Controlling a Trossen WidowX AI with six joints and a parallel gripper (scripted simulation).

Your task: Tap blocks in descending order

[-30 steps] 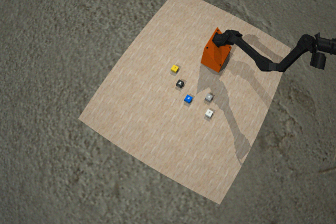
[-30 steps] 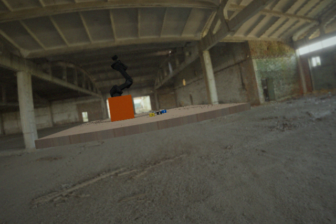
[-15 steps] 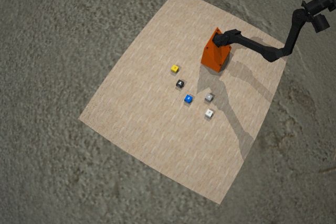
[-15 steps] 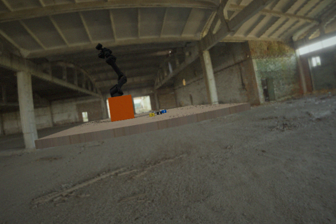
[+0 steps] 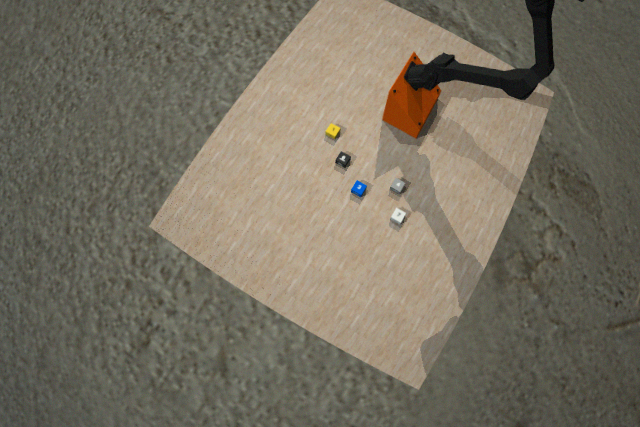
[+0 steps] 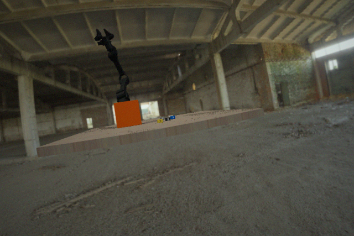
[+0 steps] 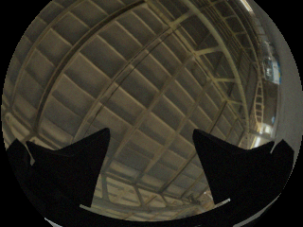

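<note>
Now: the white block 83 cm below my gripper tip, 49 cm ahead of it and 5 cm to the right of it. From my gripper tip the other things lie so: yellow block 83 cm below, 34 cm ahead, 32 cm to the right; then black block 83 cm below, 41 cm ahead, 26 cm to the right; then grey block 83 cm below, 41 cm ahead, 8 cm to the right.
</note>
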